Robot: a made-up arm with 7 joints.
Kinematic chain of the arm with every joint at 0, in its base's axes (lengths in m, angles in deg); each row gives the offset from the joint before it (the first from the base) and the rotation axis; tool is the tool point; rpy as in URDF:
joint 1: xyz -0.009 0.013 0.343 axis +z
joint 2: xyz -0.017 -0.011 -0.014 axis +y
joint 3: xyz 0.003 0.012 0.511 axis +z
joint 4: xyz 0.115 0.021 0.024 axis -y
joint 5: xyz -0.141 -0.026 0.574 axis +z
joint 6: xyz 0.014 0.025 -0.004 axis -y
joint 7: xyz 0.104 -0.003 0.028 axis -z
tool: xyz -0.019 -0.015 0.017 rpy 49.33 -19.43 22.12
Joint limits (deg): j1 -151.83..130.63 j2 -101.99..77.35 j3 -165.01..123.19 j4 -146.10..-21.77 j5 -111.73..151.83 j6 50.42..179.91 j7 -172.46..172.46
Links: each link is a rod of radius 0.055 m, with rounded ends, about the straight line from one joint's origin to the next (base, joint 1, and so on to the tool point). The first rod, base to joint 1, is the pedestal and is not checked.
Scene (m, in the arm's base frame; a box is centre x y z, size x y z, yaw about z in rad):
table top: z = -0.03
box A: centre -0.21 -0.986 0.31 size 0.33 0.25 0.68 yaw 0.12
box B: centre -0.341 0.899 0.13 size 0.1 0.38 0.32 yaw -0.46
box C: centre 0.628 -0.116 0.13 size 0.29 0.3 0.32 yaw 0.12
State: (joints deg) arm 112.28 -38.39 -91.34 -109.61 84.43 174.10 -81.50
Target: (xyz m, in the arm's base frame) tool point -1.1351 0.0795 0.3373
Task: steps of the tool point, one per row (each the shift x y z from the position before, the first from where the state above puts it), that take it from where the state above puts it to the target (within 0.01 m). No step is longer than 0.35 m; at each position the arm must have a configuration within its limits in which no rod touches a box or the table.
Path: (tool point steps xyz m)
1: -0.0279 -0.2702 0.0299
2: -0.1289 -0.2577 0.0350
3: -0.2210 -0.2047 0.0415
4: -0.2870 -0.1180 0.0484
5: -0.3151 -0.0105 0.0558
6: -0.3040 0.0639 -0.1032
7: -0.2691 0.1601 -0.1058
8: -0.2051 0.2381 -0.1056
9: -0.1208 0.2906 -0.1031
10: -0.0260 0.3128 -0.0986

